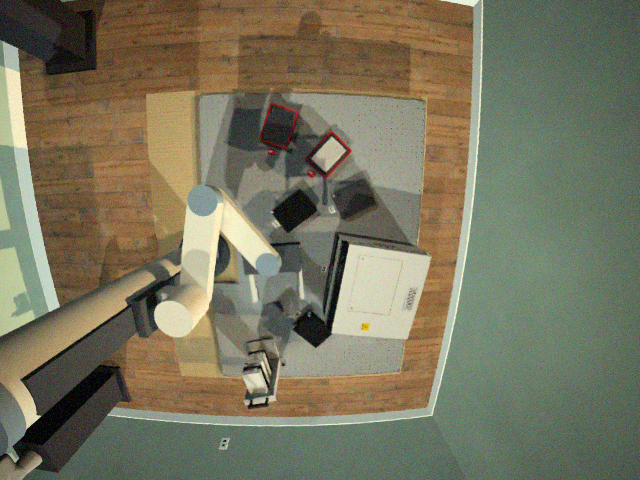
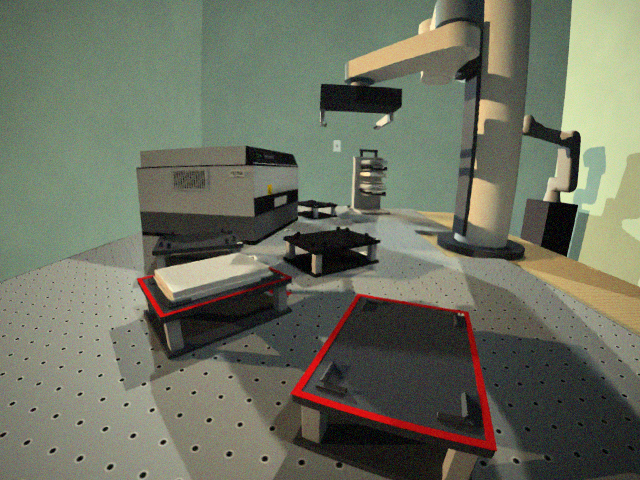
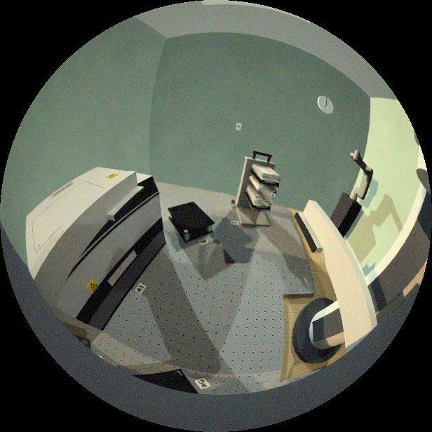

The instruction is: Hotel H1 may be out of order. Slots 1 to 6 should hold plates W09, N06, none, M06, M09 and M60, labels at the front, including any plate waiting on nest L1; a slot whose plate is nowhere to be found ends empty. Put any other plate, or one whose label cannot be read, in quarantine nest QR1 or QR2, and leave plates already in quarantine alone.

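Where they show: gripper, fingertip midpoint: [image 1: 278, 299] [image 2: 349, 124]; arm's base, origin of the base link: [image 2: 478, 247].
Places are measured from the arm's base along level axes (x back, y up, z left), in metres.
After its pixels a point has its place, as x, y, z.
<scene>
My gripper [image 1: 277, 287] {-0.398, 0.336, -0.074} [image 2: 352, 125] {-0.398, 0.336, -0.074} [image 3: 222, 191] is open and empty, high above the board between the arm's column and the white device. Hotel H1 [image 1: 275, 379] {-0.341, 0.172, -0.587} [image 2: 357, 183] {-0.328, 0.144, -0.588} [image 3: 242, 185] stands upright at the board's far end, apart from the gripper. It holds several pale plates [image 1: 253, 380] {-0.257, 0.255, -0.514} [image 2: 372, 175] {-0.273, 0.186, -0.469} [image 3: 266, 172]; their labels and exact slots cannot be read. One red-rimmed quarantine nest [image 1: 279, 126] {-0.379, 0.063, 0.565} [image 2: 398, 351] {-0.380, 0.063, 0.575} bears no plate. The other carries a white plate [image 1: 329, 153] {-0.588, 0.077, 0.453} [image 2: 211, 276] {-0.575, 0.077, 0.476}, label not visible. A dark grey nest [image 1: 354, 198] {-0.702, 0.062, 0.267} [image 2: 199, 241] {-0.693, 0.063, 0.276} bears no plate; its label is unreadable.
The white device [image 1: 382, 289] {-0.791, 0.256, -0.076} [image 2: 196, 191] {-0.794, 0.144, 0.085} [image 3: 65, 200] stands beside the label R1 [image 3: 140, 289]. A black nest [image 1: 294, 210] {-0.442, 0.062, 0.212} [image 2: 330, 240] {-0.441, 0.063, 0.229} [image 3: 167, 380] labelled RG is mid-board. Another black nest [image 1: 312, 328] {-0.522, 0.063, -0.368} [image 2: 316, 205] {-0.506, 0.064, -0.306} [image 3: 191, 218] stands between device and hotel. The arm's column [image 2: 498, 155] {-0.021, 0.262, 0.072} rises opposite the device.
</scene>
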